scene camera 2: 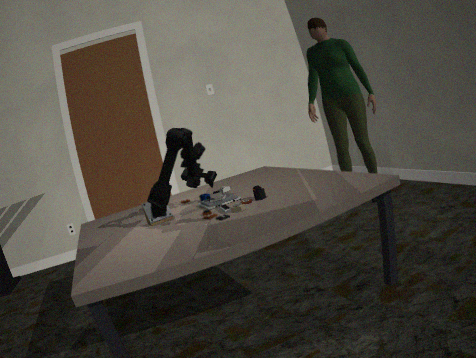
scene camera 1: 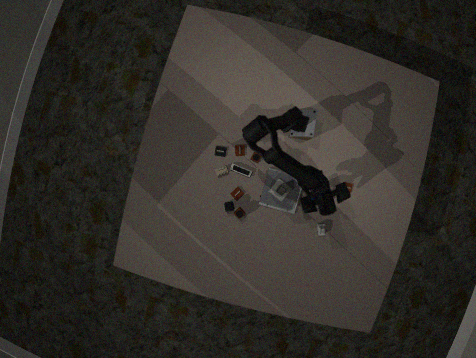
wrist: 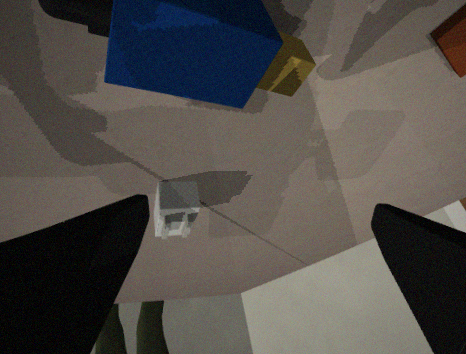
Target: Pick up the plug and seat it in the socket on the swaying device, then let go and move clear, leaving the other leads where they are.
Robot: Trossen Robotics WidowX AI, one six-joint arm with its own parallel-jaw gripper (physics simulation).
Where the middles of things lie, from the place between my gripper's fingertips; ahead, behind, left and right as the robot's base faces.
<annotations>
My hand is 20 mm past the blue plug (wrist: 221,59), 40 mm to the left of it and 50 mm above it.
</annotations>
